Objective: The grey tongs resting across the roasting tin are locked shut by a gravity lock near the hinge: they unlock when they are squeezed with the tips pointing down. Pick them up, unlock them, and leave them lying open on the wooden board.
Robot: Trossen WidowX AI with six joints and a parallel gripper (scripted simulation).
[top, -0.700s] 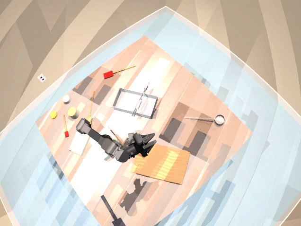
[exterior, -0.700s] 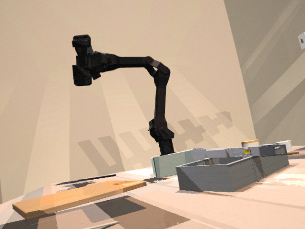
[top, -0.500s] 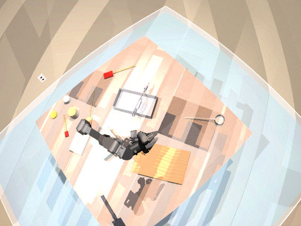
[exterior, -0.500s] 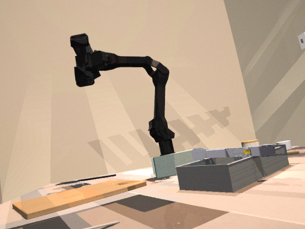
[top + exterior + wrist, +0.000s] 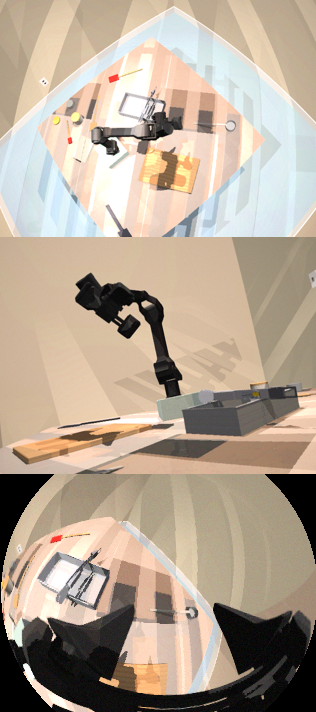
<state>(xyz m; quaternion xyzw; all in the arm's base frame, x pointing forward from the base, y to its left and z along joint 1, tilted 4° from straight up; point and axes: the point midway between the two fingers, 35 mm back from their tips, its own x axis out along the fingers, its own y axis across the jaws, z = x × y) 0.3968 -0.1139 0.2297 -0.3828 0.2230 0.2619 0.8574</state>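
Right now the grey roasting tin is 9 cm behind my gripper tip, 29 cm to the left of it and 28 cm below it. The rest, counted from my gripper tip: jar (56 cm behind, 51 cm to the left, 28 cm below); red spatula (8 cm behind, 65 cm to the left, 30 cm below); wooden board (17 cm behind, 19 cm to the right, 30 cm below).
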